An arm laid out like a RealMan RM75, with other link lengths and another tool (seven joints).
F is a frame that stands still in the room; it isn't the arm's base.
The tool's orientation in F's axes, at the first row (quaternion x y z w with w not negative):
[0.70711, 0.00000, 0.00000, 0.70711]
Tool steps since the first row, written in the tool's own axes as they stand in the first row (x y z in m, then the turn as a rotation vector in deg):
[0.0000, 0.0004, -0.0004, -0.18, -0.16, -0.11]
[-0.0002, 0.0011, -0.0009, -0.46, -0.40, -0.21]
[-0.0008, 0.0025, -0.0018, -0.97, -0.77, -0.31]
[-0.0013, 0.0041, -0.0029, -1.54, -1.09, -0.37]
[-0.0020, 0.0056, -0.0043, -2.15, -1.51, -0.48]
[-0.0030, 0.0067, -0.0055, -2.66, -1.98, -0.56]
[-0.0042, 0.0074, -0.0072, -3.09, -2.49, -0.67]
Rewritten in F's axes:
[0.0000, 0.0004, 0.0004, -0.18, 0.11, -0.16]
[-0.0002, 0.0009, 0.0011, -0.46, 0.21, -0.40]
[-0.0008, 0.0018, 0.0025, -0.97, 0.31, -0.77]
[-0.0013, 0.0029, 0.0041, -1.54, 0.37, -1.09]
[-0.0020, 0.0043, 0.0056, -2.15, 0.48, -1.51]
[-0.0030, 0.0055, 0.0067, -2.66, 0.56, -1.98]
[-0.0042, 0.0072, 0.0074, -3.09, 0.67, -2.49]

